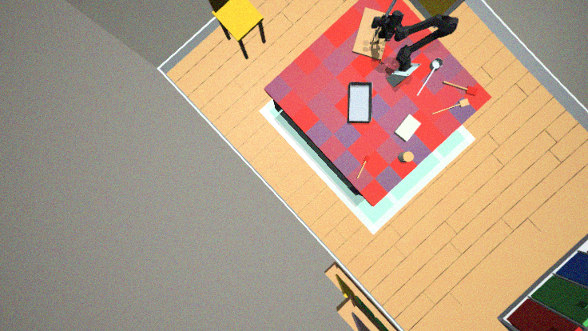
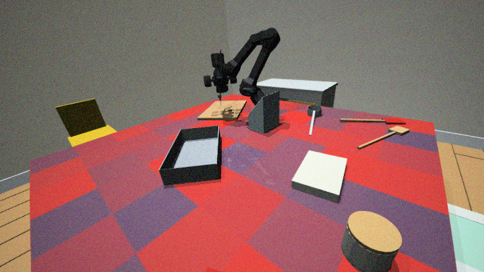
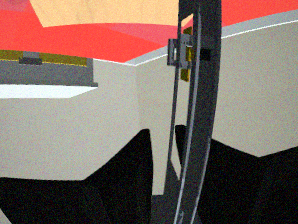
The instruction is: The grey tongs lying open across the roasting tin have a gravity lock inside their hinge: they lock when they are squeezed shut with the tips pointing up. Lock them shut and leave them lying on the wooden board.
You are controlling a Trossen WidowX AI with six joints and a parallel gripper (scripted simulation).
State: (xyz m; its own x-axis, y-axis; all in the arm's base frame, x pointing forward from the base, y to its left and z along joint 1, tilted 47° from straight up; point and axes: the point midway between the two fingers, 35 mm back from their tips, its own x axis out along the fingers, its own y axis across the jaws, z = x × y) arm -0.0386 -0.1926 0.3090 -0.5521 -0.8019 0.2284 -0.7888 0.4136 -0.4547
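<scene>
Right now the wooden board is 17 cm below my gripper tip. The rest, counted from my gripper tip: white block: 77 cm to the left, 24 cm ahead, 16 cm below; grey roasting tin: 43 cm ahead, 37 cm to the left, 15 cm below.
</scene>
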